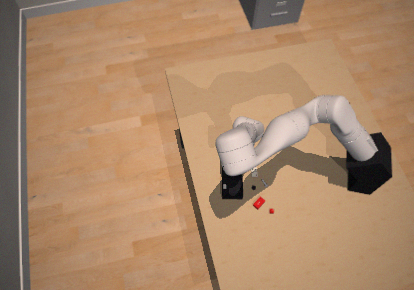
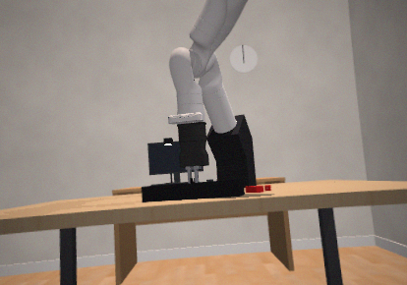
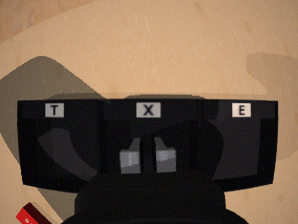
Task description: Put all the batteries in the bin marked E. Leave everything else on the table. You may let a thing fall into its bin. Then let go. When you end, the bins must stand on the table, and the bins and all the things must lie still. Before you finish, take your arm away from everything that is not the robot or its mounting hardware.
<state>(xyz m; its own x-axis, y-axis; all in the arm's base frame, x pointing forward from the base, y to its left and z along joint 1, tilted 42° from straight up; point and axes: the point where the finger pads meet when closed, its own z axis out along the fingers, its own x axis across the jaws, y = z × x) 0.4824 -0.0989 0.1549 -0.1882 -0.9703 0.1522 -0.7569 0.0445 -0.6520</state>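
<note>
Now: the bin 20 mm below my hand. Also, from my hand: black round thing (100 mm to the left, 60 mm behind, 30 mm below); screw (120 mm behind, 90 mm to the left, 30 mm below); white piece (90 mm behind, 30 mm to the left, 30 mm below).
</note>
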